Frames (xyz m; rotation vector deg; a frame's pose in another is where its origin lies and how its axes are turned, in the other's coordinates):
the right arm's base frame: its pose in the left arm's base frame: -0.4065 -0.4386 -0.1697 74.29 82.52 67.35
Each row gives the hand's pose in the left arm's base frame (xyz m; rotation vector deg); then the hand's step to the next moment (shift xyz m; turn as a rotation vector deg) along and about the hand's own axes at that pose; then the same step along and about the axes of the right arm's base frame.
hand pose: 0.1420 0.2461 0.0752 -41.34 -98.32 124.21
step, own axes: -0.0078 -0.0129 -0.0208 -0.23 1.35 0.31
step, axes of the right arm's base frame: 0.0146 0.0140 0.0159 -0.72 -1.17 0.30
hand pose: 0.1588 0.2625 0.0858 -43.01 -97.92 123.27
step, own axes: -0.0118 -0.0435 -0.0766 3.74 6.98 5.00
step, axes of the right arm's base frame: 0.0614 0.0427 0.0480 -3.27 -7.72 -4.16
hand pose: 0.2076 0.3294 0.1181 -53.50 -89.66 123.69
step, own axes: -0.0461 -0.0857 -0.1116 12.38 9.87 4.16
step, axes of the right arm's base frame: 0.0727 0.0931 0.0893 2.01 -14.20 -7.89
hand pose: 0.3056 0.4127 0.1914 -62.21 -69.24 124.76
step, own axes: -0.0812 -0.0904 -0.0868 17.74 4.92 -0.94
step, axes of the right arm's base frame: 0.0261 0.1063 0.1016 10.74 -13.59 -6.30
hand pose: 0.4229 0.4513 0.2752 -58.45 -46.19 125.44
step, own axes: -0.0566 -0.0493 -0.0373 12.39 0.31 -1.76
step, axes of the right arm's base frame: -0.0060 0.0553 0.0627 9.63 -7.46 -2.87
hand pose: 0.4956 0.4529 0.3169 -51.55 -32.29 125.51
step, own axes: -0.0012 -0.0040 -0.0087 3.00 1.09 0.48
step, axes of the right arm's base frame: 0.0020 -0.0010 0.0094 1.66 -2.06 -1.85
